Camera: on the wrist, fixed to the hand. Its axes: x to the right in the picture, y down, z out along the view.
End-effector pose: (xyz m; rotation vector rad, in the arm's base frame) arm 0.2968 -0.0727 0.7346 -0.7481 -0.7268 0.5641
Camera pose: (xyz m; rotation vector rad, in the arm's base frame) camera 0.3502 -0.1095 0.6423 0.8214 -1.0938 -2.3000
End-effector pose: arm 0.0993 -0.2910 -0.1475 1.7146 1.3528 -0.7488
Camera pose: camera 0.1259 -0.2186 -0.0651 1.5664 -1.8717 1.0806
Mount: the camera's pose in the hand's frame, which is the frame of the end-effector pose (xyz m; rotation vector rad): -0.0269 0.0377 -0.1029 0.1983 0.1113 3.1332
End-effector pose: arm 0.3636 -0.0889 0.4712 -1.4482 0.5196 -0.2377
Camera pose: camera 0.2857 -0.1624 0.4356 0.8160 1.9356 1.9422
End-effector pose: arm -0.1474 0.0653 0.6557 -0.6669 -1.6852 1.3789
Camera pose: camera -0.0496 0.1060 0.6168 1.5986 -0.7586 -1.0865
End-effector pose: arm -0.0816 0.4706 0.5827 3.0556 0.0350 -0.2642
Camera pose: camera -0.0894 0.4404 0.6911 0.0522 -3.0880 0.2219
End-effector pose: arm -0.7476 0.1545 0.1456 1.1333 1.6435 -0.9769
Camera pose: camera -0.7299 0.2533 0.1972 1.8293 -1.2097 1.0842
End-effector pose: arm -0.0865 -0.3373 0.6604 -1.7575 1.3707 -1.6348
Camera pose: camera -0.1907 -0.2981 0.6418 1.2005 1.3736 0.3110
